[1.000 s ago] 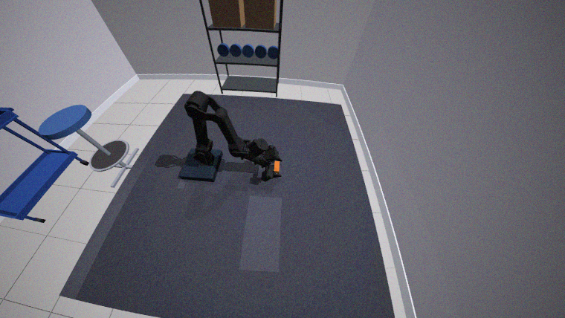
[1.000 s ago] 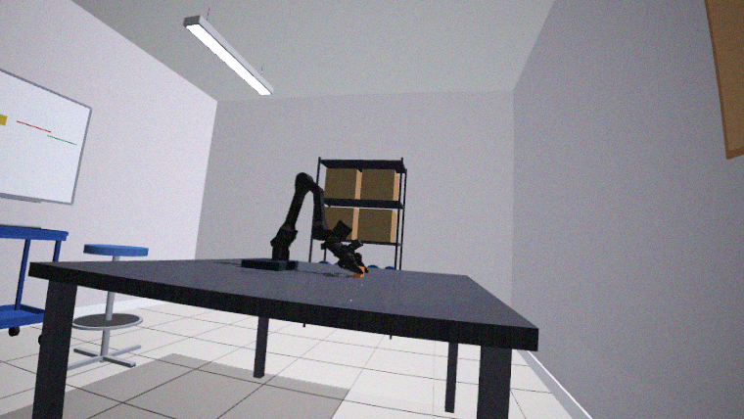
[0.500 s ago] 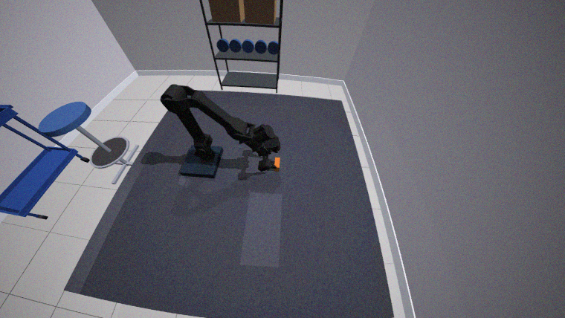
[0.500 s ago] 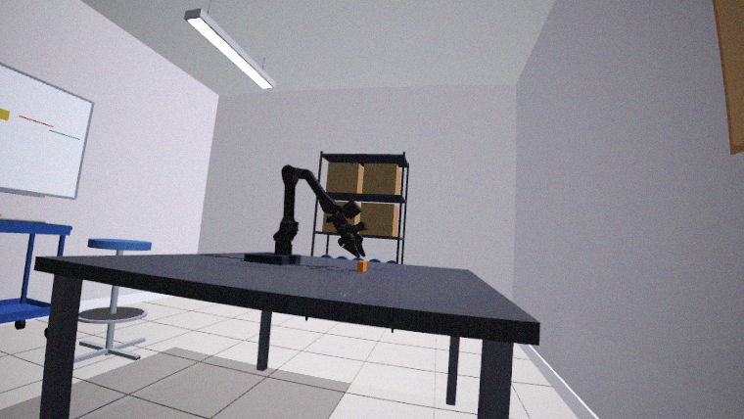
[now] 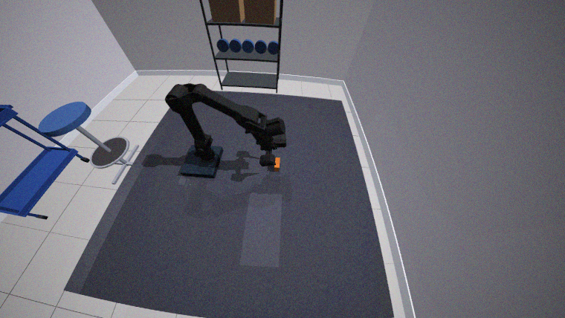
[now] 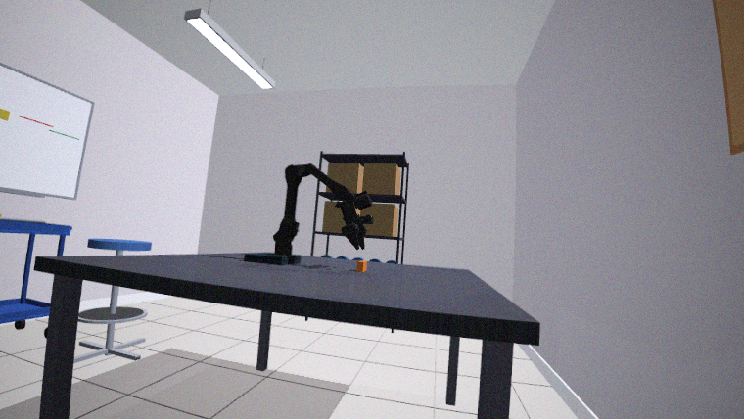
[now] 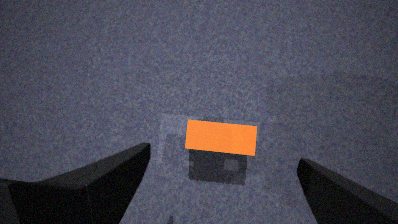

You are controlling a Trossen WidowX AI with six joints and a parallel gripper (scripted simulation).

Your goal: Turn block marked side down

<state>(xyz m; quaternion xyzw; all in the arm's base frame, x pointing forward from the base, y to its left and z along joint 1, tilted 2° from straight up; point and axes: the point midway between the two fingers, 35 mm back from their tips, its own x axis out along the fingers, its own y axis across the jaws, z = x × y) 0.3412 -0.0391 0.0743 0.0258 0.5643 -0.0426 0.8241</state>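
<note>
My gripper tip is 7 cm above the block.
</note>
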